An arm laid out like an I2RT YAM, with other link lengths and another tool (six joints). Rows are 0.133 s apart.
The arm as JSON. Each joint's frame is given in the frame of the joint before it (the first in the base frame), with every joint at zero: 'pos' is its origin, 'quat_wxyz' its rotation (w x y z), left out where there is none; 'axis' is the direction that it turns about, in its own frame. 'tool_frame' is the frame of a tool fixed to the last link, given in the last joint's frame.
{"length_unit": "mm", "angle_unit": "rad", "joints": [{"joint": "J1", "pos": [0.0, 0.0, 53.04], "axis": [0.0, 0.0, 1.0]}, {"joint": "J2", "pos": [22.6, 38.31, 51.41], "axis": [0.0, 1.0, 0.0]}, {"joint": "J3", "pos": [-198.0, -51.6, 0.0], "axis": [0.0, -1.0, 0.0]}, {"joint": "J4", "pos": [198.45, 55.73, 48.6], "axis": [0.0, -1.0, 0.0]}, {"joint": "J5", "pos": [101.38, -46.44, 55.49], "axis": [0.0, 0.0, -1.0]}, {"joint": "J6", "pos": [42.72, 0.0, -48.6], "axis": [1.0, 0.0, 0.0]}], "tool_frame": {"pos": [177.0, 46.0, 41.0], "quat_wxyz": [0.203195, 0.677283, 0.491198, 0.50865]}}
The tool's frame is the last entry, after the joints.
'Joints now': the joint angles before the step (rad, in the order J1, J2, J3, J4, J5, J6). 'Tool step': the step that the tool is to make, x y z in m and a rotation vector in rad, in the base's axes. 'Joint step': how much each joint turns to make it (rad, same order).
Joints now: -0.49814 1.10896 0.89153 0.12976 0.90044 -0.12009
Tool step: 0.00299 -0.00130 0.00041 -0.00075 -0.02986 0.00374
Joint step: -0.00039 0.01806 -0.00643 0.03449 -0.00524 0.02122
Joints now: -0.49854 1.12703 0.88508 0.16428 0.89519 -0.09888
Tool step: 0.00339 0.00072 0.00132 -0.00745 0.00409 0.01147
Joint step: 0.00000 0.00581 -0.00159 0.01885 -0.01083 -0.01477
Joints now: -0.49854 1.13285 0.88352 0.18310 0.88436 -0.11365
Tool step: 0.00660 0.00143 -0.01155 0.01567 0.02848 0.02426
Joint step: -0.00002 0.00690 -0.00829 -0.01514 -0.02421 -0.00284
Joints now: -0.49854 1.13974 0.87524 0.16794 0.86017 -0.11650
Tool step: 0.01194 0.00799 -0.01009 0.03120 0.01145 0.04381
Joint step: 0.01961 0.00452 0.01315 -0.05503 -0.02667 0.02887
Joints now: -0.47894 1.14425 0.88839 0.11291 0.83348 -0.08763
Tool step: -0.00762 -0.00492 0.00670 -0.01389 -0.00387 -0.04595
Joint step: 0.00193 0.00907 0.01532 0.00818 0.04887 -0.00608
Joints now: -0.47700 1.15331 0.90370 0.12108 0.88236 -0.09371
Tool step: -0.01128 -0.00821 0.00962 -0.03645 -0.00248 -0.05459
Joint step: -0.01338 0.01020 -0.01136 0.07475 0.04418 -0.04329
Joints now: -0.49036 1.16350 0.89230 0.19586 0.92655 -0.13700
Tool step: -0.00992 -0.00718 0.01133 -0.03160 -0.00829 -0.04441
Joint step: -0.01584 0.01131 0.00001 0.06440 0.02970 -0.03801
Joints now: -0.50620 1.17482 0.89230 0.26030 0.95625 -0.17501
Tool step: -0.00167 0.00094 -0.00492 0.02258 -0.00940 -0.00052
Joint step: 0.00298 -0.01181 0.00727 -0.05649 0.00251 0.04245
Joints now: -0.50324 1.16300 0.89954 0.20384 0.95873 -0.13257
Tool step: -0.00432 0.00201 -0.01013 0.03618 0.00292 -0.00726
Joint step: 0.00622 -0.02196 0.00859 -0.09580 0.01063 0.05518
